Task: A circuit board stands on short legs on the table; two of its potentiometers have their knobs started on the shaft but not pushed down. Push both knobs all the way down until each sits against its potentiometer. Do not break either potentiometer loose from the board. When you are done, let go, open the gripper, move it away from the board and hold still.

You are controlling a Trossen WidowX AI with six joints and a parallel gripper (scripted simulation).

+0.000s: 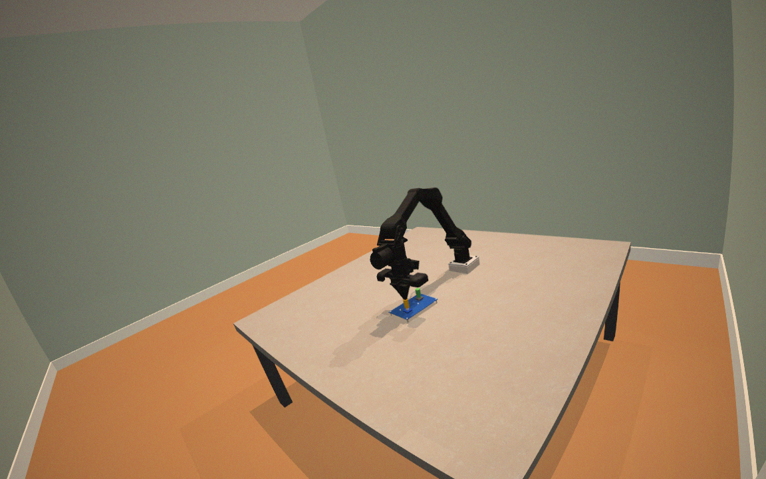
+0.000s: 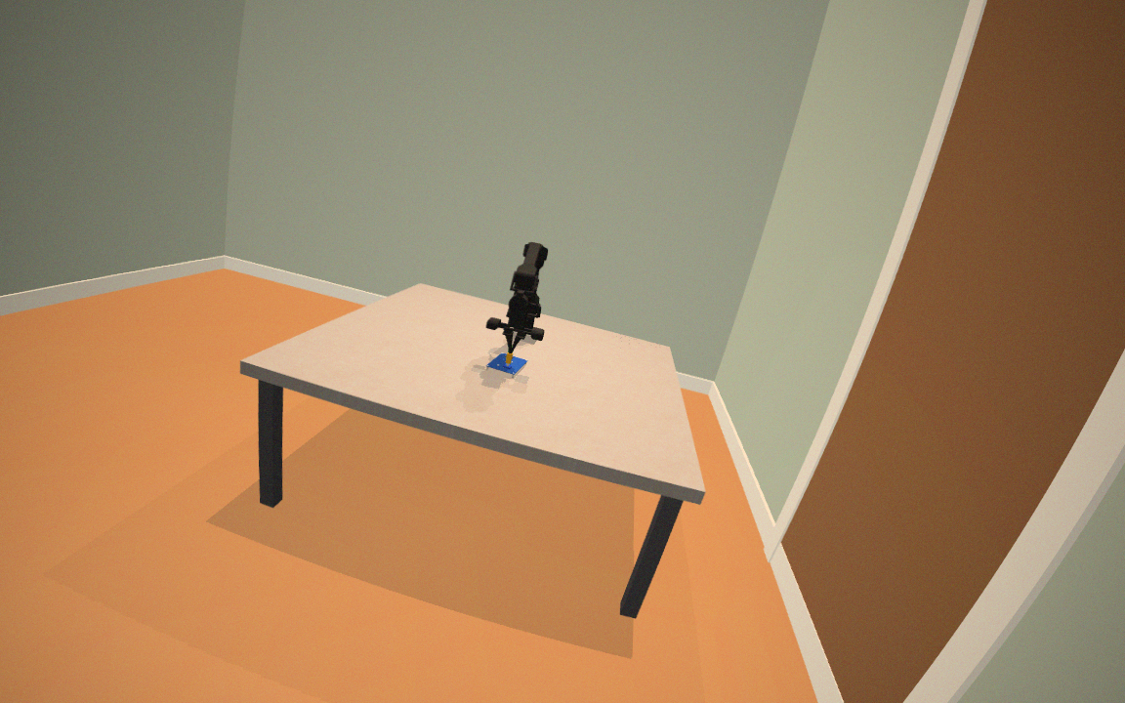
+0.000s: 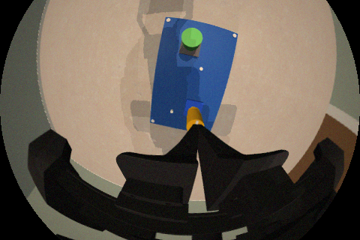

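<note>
Now: gripper tip 10 mm above the orange knob. Round my gripper tip: green knob: 80 mm behind, 20 mm to the right, 20 mm below.
</note>
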